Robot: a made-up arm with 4 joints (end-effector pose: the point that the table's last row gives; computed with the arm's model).
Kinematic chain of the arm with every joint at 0, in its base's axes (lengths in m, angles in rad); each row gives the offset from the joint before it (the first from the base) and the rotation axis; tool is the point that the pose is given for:
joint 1: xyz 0 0 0.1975 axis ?
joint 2: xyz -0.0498 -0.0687 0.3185 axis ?
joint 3: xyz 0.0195 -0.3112 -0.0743 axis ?
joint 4: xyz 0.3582 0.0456 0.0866 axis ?
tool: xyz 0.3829 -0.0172 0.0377
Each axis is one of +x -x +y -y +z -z.
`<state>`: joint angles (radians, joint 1 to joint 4).
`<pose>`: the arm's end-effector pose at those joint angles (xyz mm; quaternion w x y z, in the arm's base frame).
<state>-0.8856 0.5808 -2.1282 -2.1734</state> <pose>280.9 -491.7 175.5 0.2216 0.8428 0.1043 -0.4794</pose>
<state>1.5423 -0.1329 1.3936 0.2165</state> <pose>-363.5 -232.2 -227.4 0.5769 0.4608 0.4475 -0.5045</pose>
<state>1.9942 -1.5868 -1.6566 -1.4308</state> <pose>305.0 68.7 1158.1 0.4529 -0.6066 -0.3625 -0.5437</pose>
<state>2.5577 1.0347 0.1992 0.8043</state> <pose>-516.7 -338.8 474.5 0.5910 0.0318 -0.4986 -0.6333</pose>
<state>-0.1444 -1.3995 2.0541 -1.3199</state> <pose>-22.7 -699.5 1059.0 0.0238 -0.6854 0.2642 -0.6781</pose>
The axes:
joint 1: -z
joint 2: +x
joint 3: +y
joint 4: +z

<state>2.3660 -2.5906 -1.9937 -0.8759</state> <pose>719.2 -182.3 463.0 0.7997 -0.5389 0.1863 -0.1880</pose>
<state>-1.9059 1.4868 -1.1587 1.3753</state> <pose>409.1 180.4 654.8 0.3267 0.6522 -0.2404 0.6404</pose>
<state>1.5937 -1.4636 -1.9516 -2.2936</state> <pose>-157.3 183.5 1050.5 0.3635 -0.1406 -0.7072 -0.5899</pose>
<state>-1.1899 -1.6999 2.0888 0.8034</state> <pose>609.4 -499.8 606.6 0.7255 -0.4800 0.4876 -0.0743</pose>
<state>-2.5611 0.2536 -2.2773 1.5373</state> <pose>310.3 -214.1 681.0 0.0893 -0.4874 0.7594 -0.4217</pose>
